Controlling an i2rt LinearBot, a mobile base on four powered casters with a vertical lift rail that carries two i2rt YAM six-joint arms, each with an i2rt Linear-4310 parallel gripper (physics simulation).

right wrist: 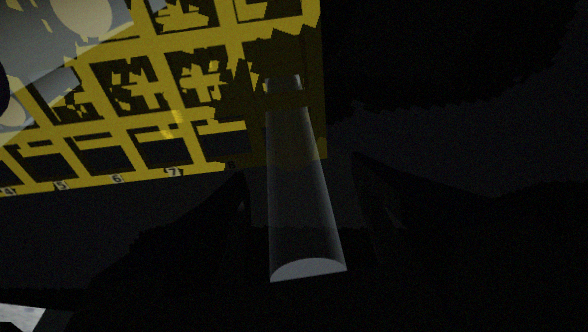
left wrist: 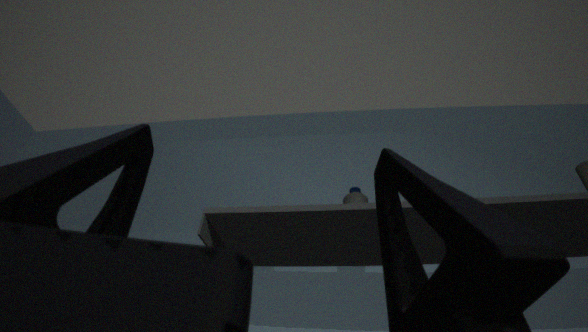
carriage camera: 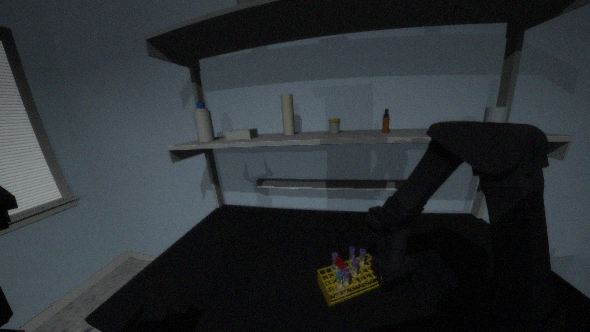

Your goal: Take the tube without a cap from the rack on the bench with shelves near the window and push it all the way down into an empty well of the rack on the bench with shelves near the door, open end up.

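A yellow rack (carriage camera: 324, 288) (right wrist: 150, 44) stands on the dark bench in the carriage view. A clear tube without a cap (right wrist: 300, 210) stands in its end column, beside the label 8, with its open end towards the right wrist camera. My right gripper (right wrist: 298, 172) is partly open, with one finger on each side of this tube and nothing gripped. In the carriage view its fingers are too dark to make out, at the rack's right end. My left gripper (left wrist: 266, 148) is wide open and empty, raised away from the bench. The other rack does not show.
Several capped tubes, such as a purple-capped one (carriage camera: 352, 251) and a red-capped one (carriage camera: 340, 263), stand in the rack. A shelf (carriage camera: 310, 140) above the bench holds a white bottle (carriage camera: 203, 124), a tall cylinder (carriage camera: 287, 115) and an amber bottle (carriage camera: 385, 122). A window (carriage camera: 27, 135) is at the left.
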